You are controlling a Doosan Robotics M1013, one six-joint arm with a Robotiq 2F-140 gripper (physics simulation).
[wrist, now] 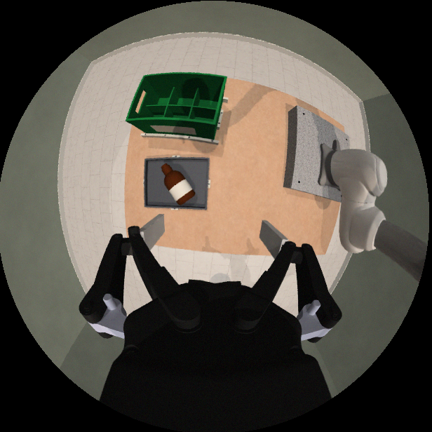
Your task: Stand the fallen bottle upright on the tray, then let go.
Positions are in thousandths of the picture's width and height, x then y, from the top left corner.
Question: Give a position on a green crate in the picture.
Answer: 422, 240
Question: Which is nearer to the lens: the brown bottle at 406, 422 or the grey tray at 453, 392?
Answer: The brown bottle.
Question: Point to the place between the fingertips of my gripper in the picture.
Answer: At 492, 524
